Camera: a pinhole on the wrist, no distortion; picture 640 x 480 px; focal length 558.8 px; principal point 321.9 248.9 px. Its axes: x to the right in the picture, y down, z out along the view. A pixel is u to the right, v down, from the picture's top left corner.
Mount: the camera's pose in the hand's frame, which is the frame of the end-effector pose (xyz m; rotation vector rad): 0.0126 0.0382 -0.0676 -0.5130 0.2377 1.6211
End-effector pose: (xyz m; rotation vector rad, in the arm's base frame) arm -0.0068 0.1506 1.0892 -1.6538 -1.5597 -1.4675
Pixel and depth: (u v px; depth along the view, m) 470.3 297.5 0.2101
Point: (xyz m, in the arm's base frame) 0.1977 0.1562 1.0782
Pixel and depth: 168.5 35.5 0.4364
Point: 0.2592 0.4913 1.0903
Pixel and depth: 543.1 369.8 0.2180
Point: 0.2237 0.1253 1.0640
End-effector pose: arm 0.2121 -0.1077 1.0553 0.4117 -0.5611 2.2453
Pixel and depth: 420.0 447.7 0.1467
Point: 0.1705 -0.2424 1.0284
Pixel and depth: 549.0 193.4 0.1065
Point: 0.1181 -0.1866 1.0290
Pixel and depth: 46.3 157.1 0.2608
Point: 0.1964 -0.2443 1.2410
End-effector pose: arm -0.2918 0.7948 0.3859 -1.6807 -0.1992 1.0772
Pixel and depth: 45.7 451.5 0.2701
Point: -0.5335 0.8537 0.4303
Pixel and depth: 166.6 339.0 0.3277
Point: -0.5680 0.8704 0.3549
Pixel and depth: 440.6 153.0 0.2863
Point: -0.4906 0.8167 0.1927
